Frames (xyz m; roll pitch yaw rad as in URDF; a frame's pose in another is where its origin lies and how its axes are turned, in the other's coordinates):
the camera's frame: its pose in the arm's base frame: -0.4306 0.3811 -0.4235 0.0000 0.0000 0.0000
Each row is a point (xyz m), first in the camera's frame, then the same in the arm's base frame.
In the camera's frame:
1: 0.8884 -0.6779 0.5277
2: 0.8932 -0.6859 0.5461
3: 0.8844 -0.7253 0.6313
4: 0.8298 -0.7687 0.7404
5: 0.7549 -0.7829 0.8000
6: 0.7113 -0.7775 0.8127
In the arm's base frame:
1: 0.4578 -0.2968 0.1042
2: 0.4626 -0.3048 0.1226
3: 0.4538 -0.3442 0.2078
4: 0.3992 -0.3876 0.3169
5: 0.3243 -0.4018 0.3765
6: 0.2807 -0.3964 0.3892

